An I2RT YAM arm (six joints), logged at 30 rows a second.
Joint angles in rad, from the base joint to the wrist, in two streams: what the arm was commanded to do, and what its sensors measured. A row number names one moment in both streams.
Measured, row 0: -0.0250, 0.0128, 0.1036, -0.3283, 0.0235, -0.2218
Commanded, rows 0 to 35: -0.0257, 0.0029, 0.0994, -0.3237, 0.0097, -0.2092; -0.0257, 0.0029, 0.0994, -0.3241, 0.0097, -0.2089; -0.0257, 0.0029, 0.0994, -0.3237, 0.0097, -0.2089; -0.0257, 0.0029, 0.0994, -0.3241, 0.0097, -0.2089; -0.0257, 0.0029, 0.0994, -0.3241, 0.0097, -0.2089; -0.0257, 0.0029, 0.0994, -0.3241, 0.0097, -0.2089; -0.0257, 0.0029, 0.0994, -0.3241, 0.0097, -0.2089; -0.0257, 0.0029, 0.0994, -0.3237, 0.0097, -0.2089; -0.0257, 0.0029, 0.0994, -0.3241, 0.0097, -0.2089; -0.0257, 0.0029, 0.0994, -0.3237, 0.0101, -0.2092; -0.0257, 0.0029, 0.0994, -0.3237, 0.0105, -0.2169; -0.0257, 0.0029, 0.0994, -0.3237, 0.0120, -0.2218; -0.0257, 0.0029, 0.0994, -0.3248, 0.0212, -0.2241; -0.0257, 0.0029, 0.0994, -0.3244, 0.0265, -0.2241; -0.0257, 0.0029, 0.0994, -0.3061, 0.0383, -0.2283; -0.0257, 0.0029, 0.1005, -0.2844, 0.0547, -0.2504; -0.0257, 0.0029, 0.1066, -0.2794, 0.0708, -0.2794; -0.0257, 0.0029, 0.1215, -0.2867, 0.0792, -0.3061; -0.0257, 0.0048, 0.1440, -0.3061, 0.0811, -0.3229; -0.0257, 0.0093, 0.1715, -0.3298, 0.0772, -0.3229; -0.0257, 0.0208, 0.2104, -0.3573, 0.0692, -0.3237; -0.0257, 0.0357, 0.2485, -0.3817, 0.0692, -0.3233; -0.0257, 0.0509, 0.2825, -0.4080, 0.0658, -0.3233; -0.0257, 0.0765, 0.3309, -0.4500, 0.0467, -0.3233; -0.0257, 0.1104, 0.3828, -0.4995, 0.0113, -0.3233; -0.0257, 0.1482, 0.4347, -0.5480, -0.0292, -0.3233; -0.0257, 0.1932, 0.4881, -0.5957, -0.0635, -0.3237; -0.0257, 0.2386, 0.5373, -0.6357, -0.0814, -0.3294; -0.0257, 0.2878, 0.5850, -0.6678, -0.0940, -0.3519; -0.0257, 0.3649, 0.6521, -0.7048, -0.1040, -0.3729; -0.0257, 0.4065, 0.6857, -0.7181, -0.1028, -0.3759; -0.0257, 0.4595, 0.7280, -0.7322, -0.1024, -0.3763; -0.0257, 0.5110, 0.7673, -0.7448, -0.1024, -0.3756; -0.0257, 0.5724, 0.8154, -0.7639, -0.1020, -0.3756; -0.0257, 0.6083, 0.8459, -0.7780, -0.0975, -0.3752; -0.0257, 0.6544, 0.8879, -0.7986, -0.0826, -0.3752
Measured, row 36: -0.0250, 0.5152, 0.7654, -0.7574, -0.0711, -0.3508
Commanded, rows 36 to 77: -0.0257, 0.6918, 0.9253, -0.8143, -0.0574, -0.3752; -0.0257, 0.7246, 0.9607, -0.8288, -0.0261, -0.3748; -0.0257, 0.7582, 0.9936, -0.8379, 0.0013, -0.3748; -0.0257, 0.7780, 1.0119, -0.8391, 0.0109, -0.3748; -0.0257, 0.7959, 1.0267, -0.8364, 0.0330, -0.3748; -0.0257, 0.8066, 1.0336, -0.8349, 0.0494, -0.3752; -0.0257, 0.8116, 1.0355, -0.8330, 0.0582, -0.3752; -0.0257, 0.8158, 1.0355, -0.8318, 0.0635, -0.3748; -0.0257, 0.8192, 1.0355, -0.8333, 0.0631, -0.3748; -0.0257, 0.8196, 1.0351, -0.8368, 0.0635, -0.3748; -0.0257, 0.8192, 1.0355, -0.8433, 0.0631, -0.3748; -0.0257, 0.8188, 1.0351, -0.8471, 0.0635, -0.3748; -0.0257, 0.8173, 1.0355, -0.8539, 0.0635, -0.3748; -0.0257, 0.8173, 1.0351, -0.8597, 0.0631, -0.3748; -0.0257, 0.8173, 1.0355, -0.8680, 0.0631, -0.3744; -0.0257, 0.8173, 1.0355, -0.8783, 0.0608, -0.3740; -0.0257, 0.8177, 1.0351, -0.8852, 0.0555, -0.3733; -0.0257, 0.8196, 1.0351, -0.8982, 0.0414, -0.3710; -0.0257, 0.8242, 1.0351, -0.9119, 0.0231, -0.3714; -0.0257, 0.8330, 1.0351, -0.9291, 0.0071, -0.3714; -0.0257, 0.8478, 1.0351, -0.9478, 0.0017, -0.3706; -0.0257, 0.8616, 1.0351, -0.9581, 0.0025, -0.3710; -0.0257, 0.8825, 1.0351, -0.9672, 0.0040, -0.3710; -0.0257, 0.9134, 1.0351, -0.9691, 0.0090, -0.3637; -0.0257, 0.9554, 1.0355, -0.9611, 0.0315, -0.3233; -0.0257, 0.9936, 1.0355, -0.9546, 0.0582, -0.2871; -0.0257, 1.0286, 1.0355, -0.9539, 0.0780, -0.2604; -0.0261, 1.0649, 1.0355, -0.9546, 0.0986, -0.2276; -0.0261, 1.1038, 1.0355, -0.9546, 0.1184, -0.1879; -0.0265, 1.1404, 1.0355, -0.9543, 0.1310, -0.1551; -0.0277, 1.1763, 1.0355, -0.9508, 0.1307, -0.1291; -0.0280, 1.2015, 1.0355, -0.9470, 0.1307, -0.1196; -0.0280, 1.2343, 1.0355, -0.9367, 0.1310, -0.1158; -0.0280, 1.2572, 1.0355, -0.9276, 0.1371, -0.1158; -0.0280, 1.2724, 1.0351, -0.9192, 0.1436, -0.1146; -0.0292, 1.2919, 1.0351, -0.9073, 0.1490, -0.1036; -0.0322, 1.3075, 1.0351, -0.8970, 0.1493, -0.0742; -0.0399, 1.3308, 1.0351, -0.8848, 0.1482, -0.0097; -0.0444, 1.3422, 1.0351, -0.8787, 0.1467, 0.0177; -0.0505, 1.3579, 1.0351, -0.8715, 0.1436, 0.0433; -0.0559, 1.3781, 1.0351, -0.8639, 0.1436, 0.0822; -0.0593, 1.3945, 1.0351, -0.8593, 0.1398, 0.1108
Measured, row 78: -0.0399, 1.3434, 1.0168, -0.8753, 0.1226, -0.0547
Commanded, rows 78 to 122: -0.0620, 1.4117, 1.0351, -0.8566, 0.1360, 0.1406; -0.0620, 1.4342, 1.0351, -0.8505, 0.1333, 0.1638; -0.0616, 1.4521, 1.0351, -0.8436, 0.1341, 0.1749; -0.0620, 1.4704, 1.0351, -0.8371, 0.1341, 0.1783; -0.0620, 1.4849, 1.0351, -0.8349, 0.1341, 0.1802; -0.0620, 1.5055, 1.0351, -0.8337, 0.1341, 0.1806; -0.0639, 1.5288, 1.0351, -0.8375, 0.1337, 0.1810; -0.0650, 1.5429, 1.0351, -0.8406, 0.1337, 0.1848; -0.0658, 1.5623, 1.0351, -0.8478, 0.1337, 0.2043; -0.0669, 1.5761, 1.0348, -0.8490, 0.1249, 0.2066; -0.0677, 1.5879, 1.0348, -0.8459, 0.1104, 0.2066; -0.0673, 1.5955, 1.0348, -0.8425, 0.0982, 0.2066; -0.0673, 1.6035, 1.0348, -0.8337, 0.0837, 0.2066; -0.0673, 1.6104, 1.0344, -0.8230, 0.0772, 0.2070; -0.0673, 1.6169, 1.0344, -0.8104, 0.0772, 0.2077; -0.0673, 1.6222, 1.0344, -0.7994, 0.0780, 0.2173; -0.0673, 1.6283, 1.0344, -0.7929, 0.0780, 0.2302; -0.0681, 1.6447, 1.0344, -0.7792, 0.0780, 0.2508; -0.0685, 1.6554, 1.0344, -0.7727, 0.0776, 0.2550; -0.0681, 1.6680, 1.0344, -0.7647, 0.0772, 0.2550; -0.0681, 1.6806, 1.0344, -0.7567, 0.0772, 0.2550; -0.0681, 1.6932, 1.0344, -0.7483, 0.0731, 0.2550; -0.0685, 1.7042, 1.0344, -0.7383, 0.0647, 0.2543; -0.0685, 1.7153, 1.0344, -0.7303, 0.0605, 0.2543; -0.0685, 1.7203, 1.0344, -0.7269, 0.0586, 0.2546; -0.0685, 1.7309, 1.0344, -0.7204, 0.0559, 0.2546; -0.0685, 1.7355, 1.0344, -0.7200, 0.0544, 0.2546; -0.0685, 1.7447, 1.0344, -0.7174, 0.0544, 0.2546; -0.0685, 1.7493, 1.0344, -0.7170, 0.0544, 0.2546; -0.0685, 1.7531, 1.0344, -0.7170, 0.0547, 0.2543; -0.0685, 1.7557, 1.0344, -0.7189, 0.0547, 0.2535; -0.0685, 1.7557, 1.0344, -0.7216, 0.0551, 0.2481; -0.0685, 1.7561, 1.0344, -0.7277, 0.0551, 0.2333; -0.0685, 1.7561, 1.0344, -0.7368, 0.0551, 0.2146; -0.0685, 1.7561, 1.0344, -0.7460, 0.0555, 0.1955; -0.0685, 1.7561, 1.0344, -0.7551, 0.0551, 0.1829; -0.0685, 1.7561, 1.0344, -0.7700, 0.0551, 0.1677; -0.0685, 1.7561, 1.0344, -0.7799, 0.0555, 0.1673; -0.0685, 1.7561, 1.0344, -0.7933, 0.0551, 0.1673; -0.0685, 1.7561, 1.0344, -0.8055, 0.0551, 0.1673; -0.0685, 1.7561, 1.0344, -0.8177, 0.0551, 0.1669; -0.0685, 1.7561, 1.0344, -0.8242, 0.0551, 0.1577; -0.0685, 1.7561, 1.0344, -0.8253, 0.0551, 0.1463; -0.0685, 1.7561, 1.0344, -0.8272, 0.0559, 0.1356; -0.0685, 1.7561, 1.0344, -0.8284, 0.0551, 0.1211
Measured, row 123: -0.0658, 1.7386, 1.0256, -0.8227, 0.0681, 0.1745
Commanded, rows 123 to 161: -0.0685, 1.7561, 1.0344, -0.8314, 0.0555, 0.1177; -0.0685, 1.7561, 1.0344, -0.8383, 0.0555, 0.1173; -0.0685, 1.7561, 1.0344, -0.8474, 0.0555, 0.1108; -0.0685, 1.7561, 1.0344, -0.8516, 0.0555, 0.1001; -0.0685, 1.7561, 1.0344, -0.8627, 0.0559, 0.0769; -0.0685, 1.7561, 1.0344, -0.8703, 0.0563, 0.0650; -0.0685, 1.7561, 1.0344, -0.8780, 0.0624, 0.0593; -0.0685, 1.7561, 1.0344, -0.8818, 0.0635, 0.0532; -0.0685, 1.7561, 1.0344, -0.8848, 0.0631, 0.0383; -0.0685, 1.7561, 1.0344, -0.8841, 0.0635, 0.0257; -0.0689, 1.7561, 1.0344, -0.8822, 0.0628, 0.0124; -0.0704, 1.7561, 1.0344, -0.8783, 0.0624, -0.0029; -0.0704, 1.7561, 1.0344, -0.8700, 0.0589, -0.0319; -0.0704, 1.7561, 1.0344, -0.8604, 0.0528, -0.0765; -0.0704, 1.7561, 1.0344, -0.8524, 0.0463, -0.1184; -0.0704, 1.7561, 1.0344, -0.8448, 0.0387, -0.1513; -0.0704, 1.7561, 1.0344, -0.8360, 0.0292, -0.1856; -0.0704, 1.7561, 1.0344, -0.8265, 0.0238, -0.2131; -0.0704, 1.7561, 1.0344, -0.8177, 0.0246, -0.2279; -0.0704, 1.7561, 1.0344, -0.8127, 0.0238, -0.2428; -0.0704, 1.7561, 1.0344, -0.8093, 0.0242, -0.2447; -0.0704, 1.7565, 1.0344, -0.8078, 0.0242, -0.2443; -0.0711, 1.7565, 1.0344, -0.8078, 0.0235, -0.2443; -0.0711, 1.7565, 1.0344, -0.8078, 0.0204, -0.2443; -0.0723, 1.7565, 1.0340, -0.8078, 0.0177, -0.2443; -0.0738, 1.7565, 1.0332, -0.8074, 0.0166, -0.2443; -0.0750, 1.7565, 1.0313, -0.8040, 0.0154, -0.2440; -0.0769, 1.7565, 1.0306, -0.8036, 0.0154, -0.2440; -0.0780, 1.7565, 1.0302, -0.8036, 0.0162, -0.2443; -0.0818, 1.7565, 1.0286, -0.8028, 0.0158, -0.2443; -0.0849, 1.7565, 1.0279, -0.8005, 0.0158, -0.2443; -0.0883, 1.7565, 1.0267, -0.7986, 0.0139, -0.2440; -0.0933, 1.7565, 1.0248, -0.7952, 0.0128, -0.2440; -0.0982, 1.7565, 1.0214, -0.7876, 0.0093, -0.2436; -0.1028, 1.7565, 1.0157, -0.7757, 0.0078, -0.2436; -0.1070, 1.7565, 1.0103, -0.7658, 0.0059, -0.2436; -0.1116, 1.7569, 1.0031, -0.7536, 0.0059, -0.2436; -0.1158, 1.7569, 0.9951, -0.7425, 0.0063, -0.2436; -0.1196, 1.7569, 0.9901, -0.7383, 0.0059, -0.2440
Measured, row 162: -0.0994, 1.7432, 1.0210, -0.7635, 0.0227, -0.2245
